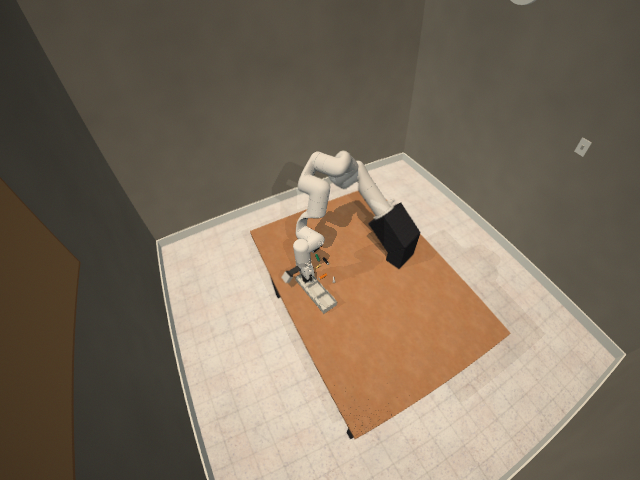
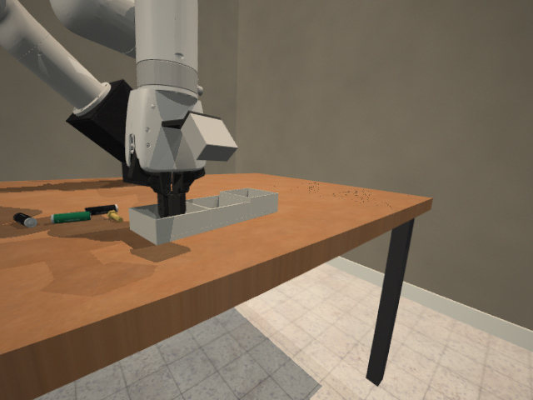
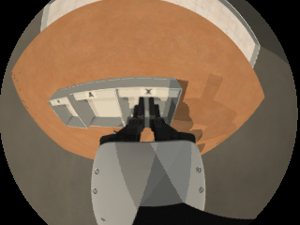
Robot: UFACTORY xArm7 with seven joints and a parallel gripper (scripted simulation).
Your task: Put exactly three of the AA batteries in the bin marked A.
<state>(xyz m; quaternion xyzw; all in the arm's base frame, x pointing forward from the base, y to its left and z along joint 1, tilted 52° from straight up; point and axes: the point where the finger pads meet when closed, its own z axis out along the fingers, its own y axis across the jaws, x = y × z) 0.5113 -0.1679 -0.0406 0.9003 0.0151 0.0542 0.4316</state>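
The three-compartment bin is 80 mm to the left of my hand and 20 mm below it. The rest, counted from my hand: yellow piece 110 mm behind, 40 mm to the right, 30 mm below; orange battery 90 mm behind, 30 mm to the left, 30 mm below; pale piece 110 mm behind, 90 mm to the left, 30 mm below.
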